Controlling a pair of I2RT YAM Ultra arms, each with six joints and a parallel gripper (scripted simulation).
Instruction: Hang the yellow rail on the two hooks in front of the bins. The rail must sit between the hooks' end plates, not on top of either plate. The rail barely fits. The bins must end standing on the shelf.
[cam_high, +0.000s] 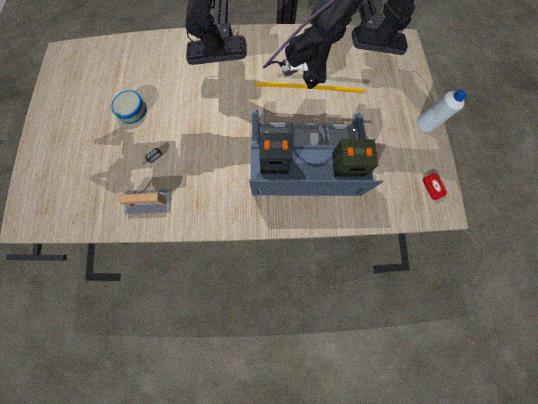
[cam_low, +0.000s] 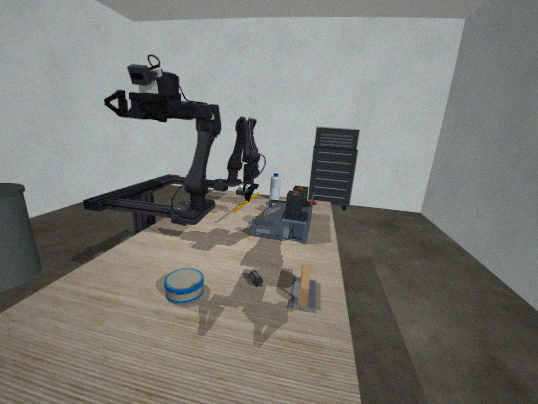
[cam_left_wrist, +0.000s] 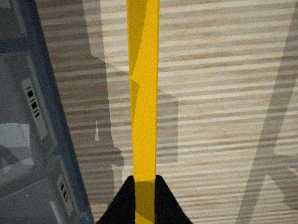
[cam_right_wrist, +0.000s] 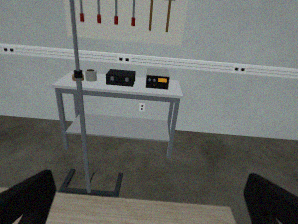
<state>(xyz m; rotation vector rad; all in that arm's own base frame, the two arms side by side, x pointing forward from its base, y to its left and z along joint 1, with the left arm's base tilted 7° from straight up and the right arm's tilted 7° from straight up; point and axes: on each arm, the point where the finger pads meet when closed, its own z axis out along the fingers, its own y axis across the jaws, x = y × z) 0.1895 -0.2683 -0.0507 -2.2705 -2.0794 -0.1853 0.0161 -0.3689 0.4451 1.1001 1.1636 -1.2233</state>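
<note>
Now: left hand 1 cm above the yellow rail. Round my left hand: white bottle 11 cm ahead, 48 cm to the left, 3 cm below; then red tin 37 cm ahead, 44 cm to the left, 10 cm below; then blue-grey shelf 21 cm ahead, 3 cm to the right, 5 cm below.
</note>
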